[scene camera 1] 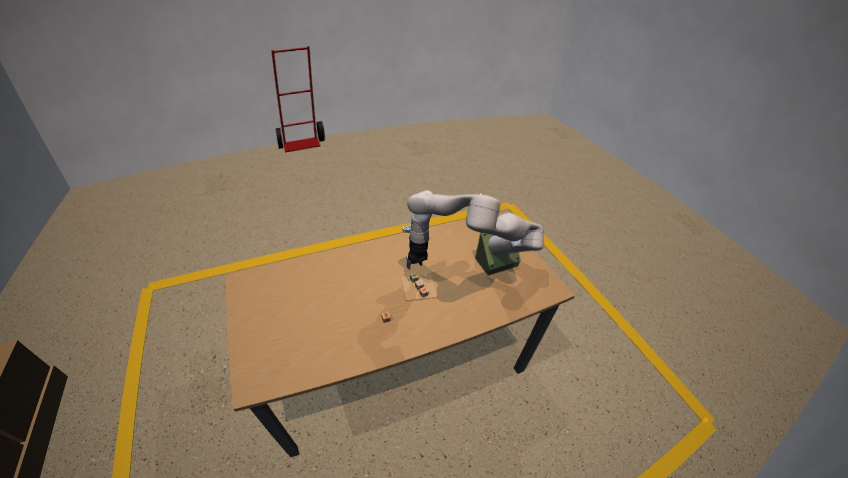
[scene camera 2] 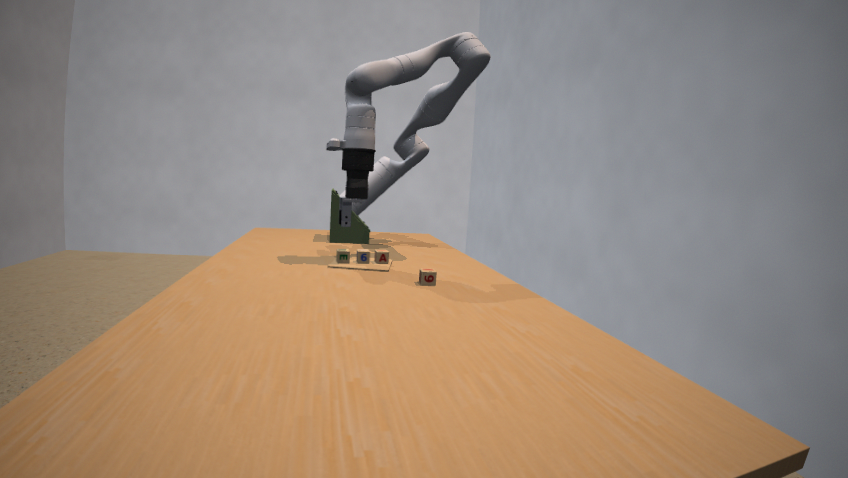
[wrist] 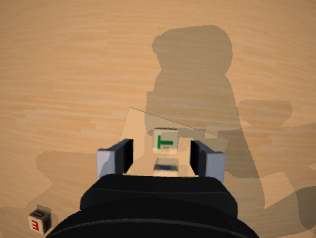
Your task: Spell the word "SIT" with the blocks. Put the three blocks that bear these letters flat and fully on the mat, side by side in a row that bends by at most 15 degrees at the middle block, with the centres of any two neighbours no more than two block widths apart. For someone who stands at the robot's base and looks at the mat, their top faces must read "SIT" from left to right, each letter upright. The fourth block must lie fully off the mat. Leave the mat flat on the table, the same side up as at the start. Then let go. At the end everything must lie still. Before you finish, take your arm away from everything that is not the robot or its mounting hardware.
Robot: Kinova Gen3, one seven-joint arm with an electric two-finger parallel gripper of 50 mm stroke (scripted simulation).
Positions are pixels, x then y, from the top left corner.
Labels:
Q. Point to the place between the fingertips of my gripper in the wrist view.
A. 161, 152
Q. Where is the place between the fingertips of my gripper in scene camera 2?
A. At 344, 225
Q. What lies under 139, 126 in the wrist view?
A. A mat.

